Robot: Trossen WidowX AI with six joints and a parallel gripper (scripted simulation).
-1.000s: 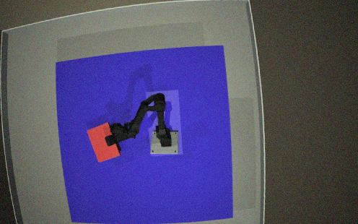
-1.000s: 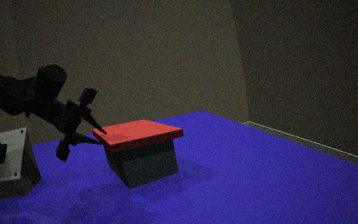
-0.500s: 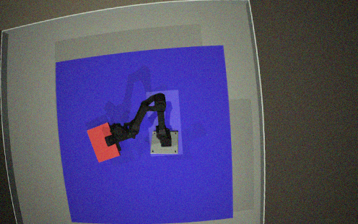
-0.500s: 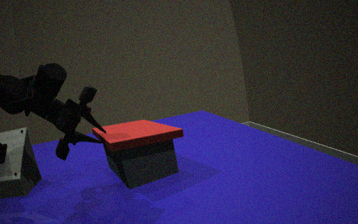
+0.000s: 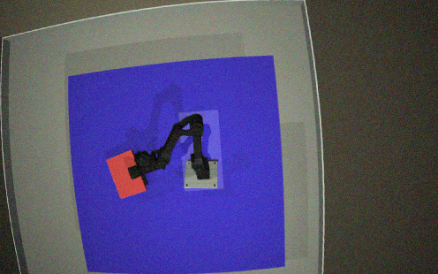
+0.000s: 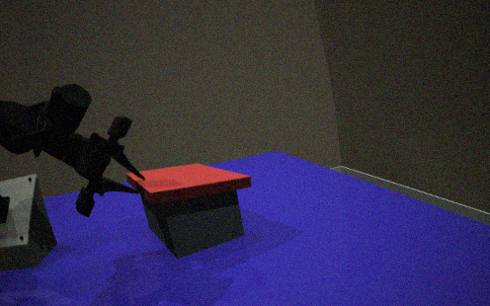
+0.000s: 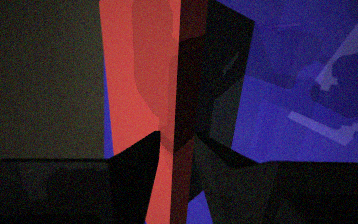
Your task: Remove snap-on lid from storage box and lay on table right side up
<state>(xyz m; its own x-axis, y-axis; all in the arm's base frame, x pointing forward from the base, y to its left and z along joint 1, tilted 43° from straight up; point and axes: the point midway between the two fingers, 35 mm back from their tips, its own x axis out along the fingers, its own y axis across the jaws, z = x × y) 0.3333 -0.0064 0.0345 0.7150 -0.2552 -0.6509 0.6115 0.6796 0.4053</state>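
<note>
My gripper tip is now 70 mm short of the lid and 20 mm to the right of it. The rest, counted from my gripper tip: storage box (70 mm ahead, 20 mm to the left, 60 mm below).
</note>
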